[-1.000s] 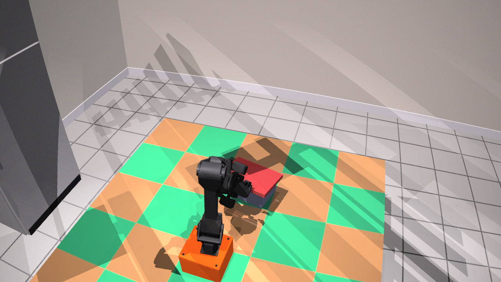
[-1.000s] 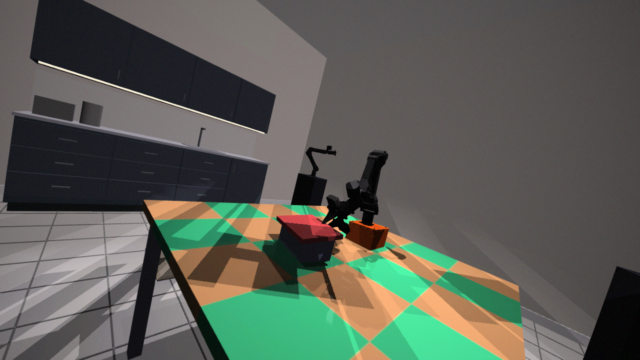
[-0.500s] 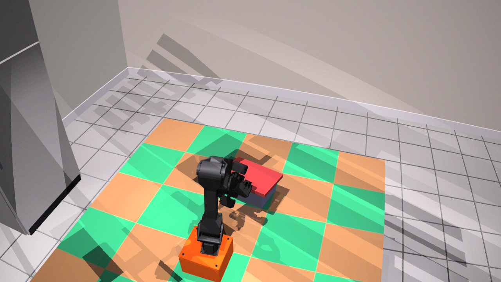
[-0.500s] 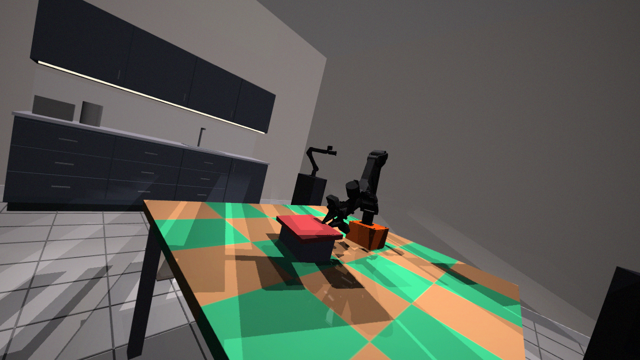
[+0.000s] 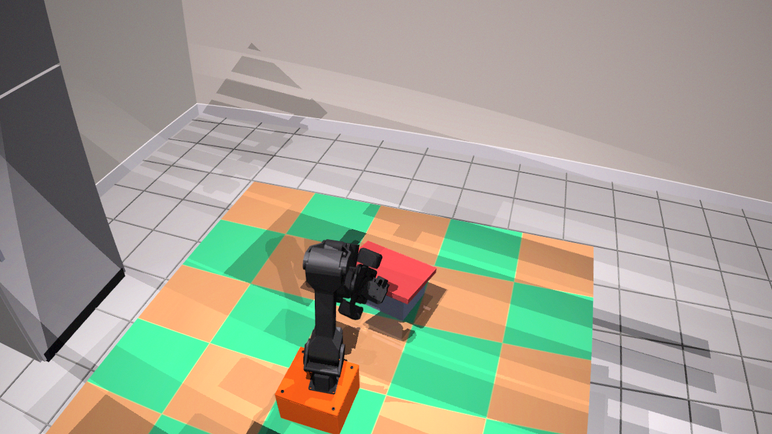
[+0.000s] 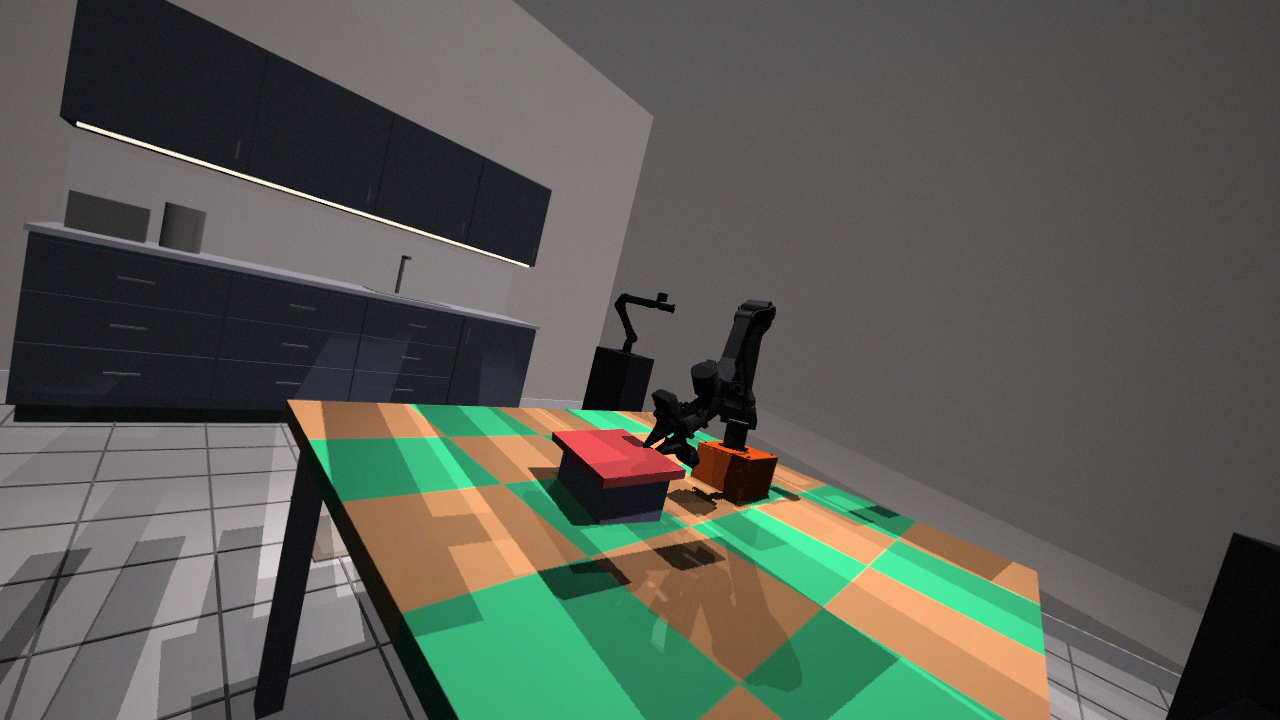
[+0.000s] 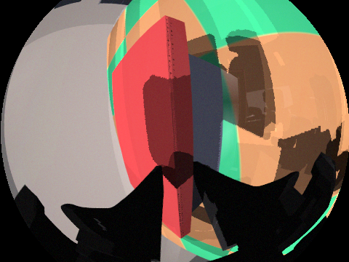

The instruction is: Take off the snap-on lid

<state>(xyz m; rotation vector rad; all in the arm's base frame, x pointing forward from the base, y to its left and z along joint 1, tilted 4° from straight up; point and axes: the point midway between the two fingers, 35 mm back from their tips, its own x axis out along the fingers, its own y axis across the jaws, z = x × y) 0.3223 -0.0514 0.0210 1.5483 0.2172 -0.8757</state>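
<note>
Now: gripper tip 70 mm short of the red lid and 30 mm to the left of it. From my gripper tip the other things lie so: storage box: 70 mm ahead, 30 mm to the right, 50 mm below.
</note>
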